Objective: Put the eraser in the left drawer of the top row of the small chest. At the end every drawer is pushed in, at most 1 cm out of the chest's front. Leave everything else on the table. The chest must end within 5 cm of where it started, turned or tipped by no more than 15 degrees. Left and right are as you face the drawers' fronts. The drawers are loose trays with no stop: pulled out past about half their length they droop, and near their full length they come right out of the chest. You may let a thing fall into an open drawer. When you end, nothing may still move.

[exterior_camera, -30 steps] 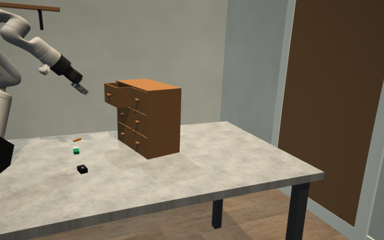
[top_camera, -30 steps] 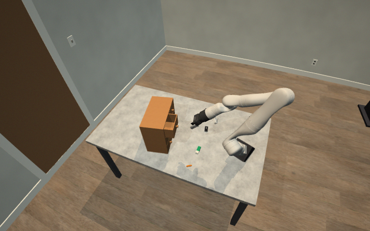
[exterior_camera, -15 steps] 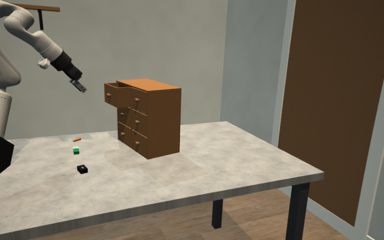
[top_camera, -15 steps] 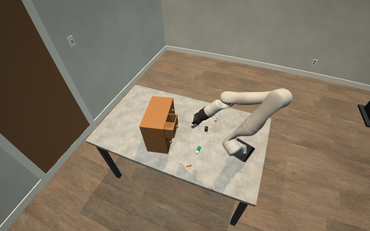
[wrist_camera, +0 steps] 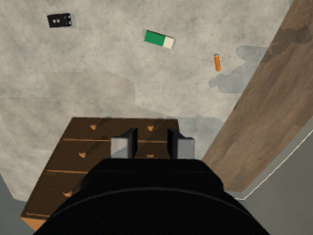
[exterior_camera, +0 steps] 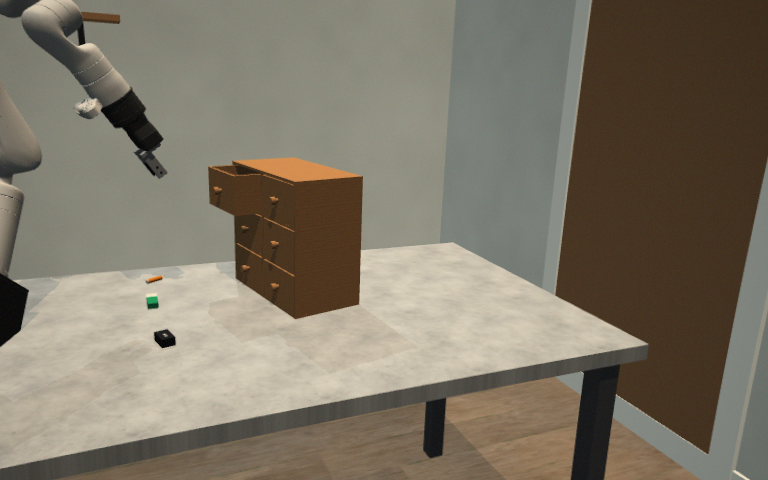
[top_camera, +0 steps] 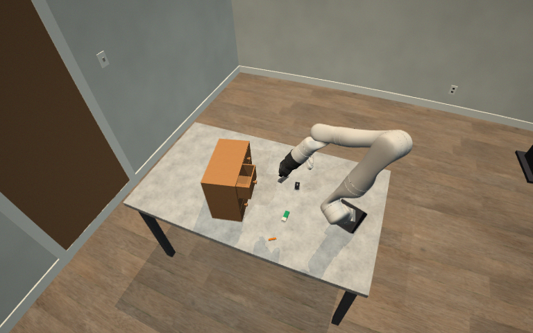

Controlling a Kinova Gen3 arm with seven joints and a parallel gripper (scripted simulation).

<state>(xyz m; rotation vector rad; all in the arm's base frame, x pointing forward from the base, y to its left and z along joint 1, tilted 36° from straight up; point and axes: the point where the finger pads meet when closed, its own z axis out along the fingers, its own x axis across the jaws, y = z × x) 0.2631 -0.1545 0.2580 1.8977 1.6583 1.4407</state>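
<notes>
Now: the eraser 31 cm below my hand, 2 cm to the left of it and 2 cm behind it. Round my hand: orange stick (31 cm below, 17 cm to the left, 1 cm ahead); then black block (31 cm below, 21 cm to the right, 4 cm behind).
</notes>
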